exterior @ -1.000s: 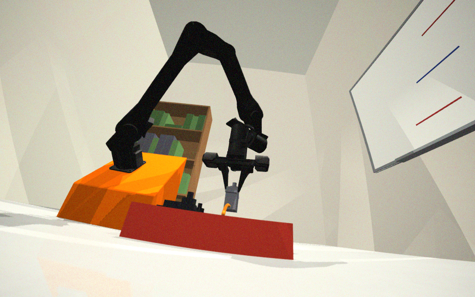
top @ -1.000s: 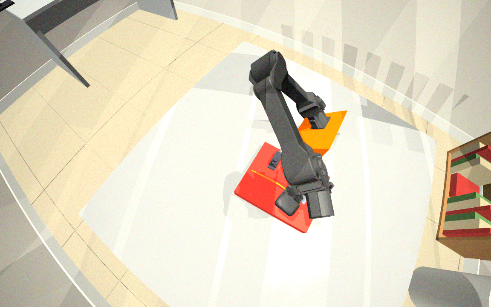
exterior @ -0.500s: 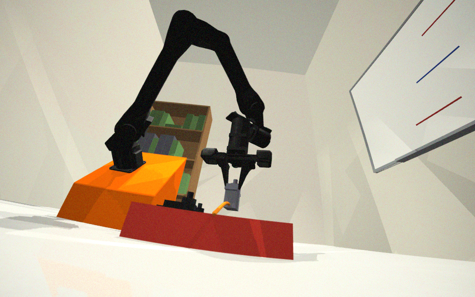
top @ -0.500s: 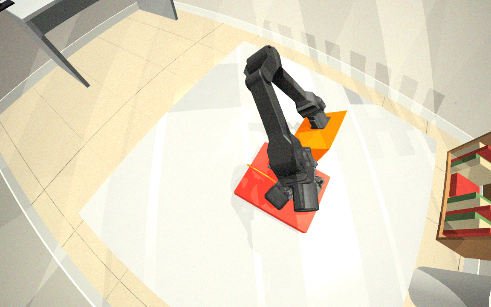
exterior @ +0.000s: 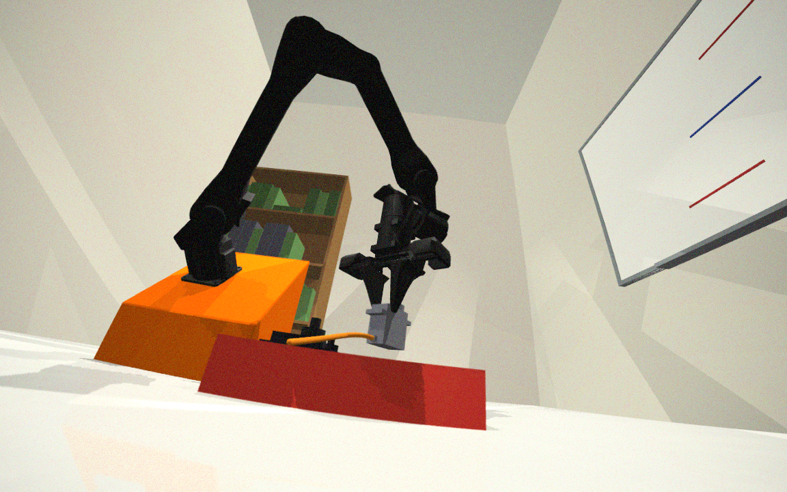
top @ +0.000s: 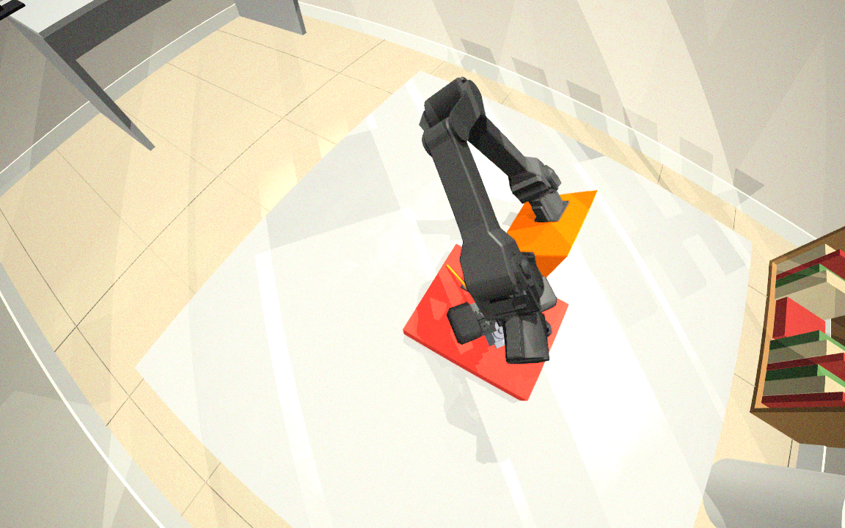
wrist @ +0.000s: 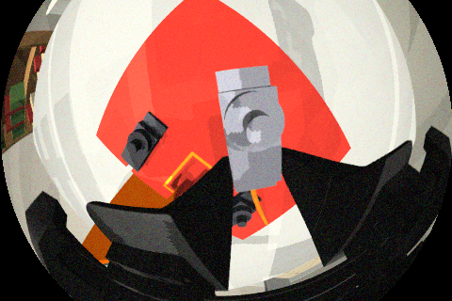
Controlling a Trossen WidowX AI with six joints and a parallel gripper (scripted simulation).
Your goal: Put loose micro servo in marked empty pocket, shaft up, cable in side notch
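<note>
My gripper tip is now 10 cm above the red deck and 1 cm short of it.
</note>
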